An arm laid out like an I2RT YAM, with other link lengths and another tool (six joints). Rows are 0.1 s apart.
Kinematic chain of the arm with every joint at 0, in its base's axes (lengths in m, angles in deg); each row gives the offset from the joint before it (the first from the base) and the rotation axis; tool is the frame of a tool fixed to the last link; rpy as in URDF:
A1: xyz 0 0 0.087 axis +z
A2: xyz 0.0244 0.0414 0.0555 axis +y
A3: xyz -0.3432 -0.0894 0 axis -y
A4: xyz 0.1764 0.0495 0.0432 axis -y
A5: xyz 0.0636 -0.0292 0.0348 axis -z
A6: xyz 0.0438 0 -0.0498 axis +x
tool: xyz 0.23 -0.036 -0.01 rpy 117.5 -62.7 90
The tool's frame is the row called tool.
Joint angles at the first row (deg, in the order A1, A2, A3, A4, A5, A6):
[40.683, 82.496, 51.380, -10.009, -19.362, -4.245]
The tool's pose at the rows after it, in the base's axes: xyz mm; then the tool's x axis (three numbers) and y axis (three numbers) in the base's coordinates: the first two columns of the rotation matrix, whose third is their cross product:
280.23 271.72 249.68 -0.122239 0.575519 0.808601 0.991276 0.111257 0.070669
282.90 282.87 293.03 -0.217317 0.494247 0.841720 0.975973 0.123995 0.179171
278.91 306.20 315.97 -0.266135 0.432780 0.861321 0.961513 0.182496 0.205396
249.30 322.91 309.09 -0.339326 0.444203 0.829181 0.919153 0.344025 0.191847
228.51 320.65 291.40 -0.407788 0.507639 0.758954 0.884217 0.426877 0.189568
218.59 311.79 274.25 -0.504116 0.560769 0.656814 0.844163 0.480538 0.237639
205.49 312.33 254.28 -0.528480 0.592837 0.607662 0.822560 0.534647 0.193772
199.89 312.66 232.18 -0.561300 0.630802 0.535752 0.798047 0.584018 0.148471
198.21 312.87 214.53 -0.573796 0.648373 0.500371 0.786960 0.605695 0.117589
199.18 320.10 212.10 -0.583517 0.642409 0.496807 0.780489 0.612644 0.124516
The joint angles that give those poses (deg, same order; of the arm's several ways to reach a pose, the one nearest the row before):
[40.696, 74.768, 50.152, -6.135, -18.292, -5.623]
[40.703, 72.372, 50.316, -1.023, -19.710, -5.968]
[40.709, 74.051, 53.186, 0.531, -24.043, -6.019]
[40.946, 75.827, 58.357, -8.579, -30.822, -13.215]
[44.703, 75.412, 60.728, -17.040, -27.828, -19.785]
[49.479, 73.579, 58.663, -19.322, -21.064, -25.934]
[52.929, 74.850, 59.683, -23.578, -18.446, -27.908]
[56.168, 77.432, 61.188, -27.558, -14.944, -30.488]
[57.392, 79.283, 60.405, -27.745, -13.567, -31.643]
[58.156, 80.246, 59.939, -26.023, -13.159, -31.697]

